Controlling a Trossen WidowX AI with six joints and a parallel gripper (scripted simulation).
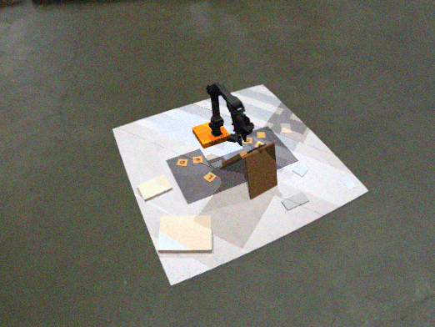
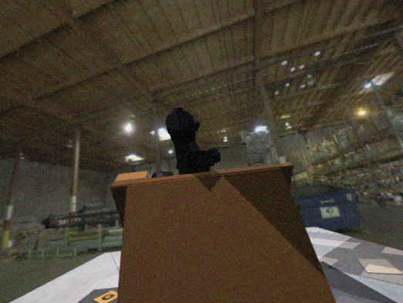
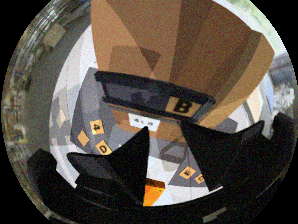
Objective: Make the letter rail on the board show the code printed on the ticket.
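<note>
The white ticket is 130 mm below my gripper tip, 30 mm to the left of it and 20 mm behind it. Also, from my gripper tip: dark mat: 210 mm below, 120 mm behind, 20 mm to the right; grey plate: 370 mm ahead, 210 mm below, 150 mm to the left.
</note>
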